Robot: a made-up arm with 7 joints.
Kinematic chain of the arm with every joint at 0, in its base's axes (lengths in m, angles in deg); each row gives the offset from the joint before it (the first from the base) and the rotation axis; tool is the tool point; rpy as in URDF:
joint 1: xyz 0 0 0.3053 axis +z
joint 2: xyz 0 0 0 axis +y
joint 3: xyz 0 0 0.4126 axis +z
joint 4: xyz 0.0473 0 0 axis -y
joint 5: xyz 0.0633 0 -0.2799 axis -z
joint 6: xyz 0 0 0 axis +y
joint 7: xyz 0.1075 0 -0.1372 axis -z
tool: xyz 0 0 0 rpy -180 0 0
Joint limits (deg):
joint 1: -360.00..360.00
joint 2: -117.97..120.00
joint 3: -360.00..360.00
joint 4: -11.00..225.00
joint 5: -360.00..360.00
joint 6: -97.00..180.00
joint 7: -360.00..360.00
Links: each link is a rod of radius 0.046 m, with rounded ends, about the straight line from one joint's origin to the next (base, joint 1, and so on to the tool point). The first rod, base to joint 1, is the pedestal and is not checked.
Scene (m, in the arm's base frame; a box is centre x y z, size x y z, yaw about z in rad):
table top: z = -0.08
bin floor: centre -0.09 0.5 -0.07 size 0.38 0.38 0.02 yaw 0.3
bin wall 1: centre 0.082 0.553 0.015 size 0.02 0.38 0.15 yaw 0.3
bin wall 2: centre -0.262 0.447 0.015 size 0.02 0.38 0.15 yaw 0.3
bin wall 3: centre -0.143 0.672 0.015 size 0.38 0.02 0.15 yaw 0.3
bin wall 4: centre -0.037 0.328 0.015 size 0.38 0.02 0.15 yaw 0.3
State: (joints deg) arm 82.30 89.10 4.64 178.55 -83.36 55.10 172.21
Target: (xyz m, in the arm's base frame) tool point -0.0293 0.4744 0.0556
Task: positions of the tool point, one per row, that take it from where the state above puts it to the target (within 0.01 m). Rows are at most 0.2 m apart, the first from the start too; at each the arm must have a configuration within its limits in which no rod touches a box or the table.
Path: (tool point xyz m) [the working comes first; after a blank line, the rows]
Joints at the target: 94.69 68.09 14.91 87.40 -45.50 105.07 172.21
Straight joint move there: touches bin wall 1, bin wall 3.

1: 0.0309 0.8568 0.3076
2: -0.0970 0.8300 0.3065
3: -0.2078 0.7706 0.3114
4: -0.2942 0.6868 0.3237
5: -0.3523 0.5879 0.3433
6: -0.2231 0.5943 0.2212
7: -0.1096 0.5505 0.1235
8: -0.0294 0.4744 0.0556

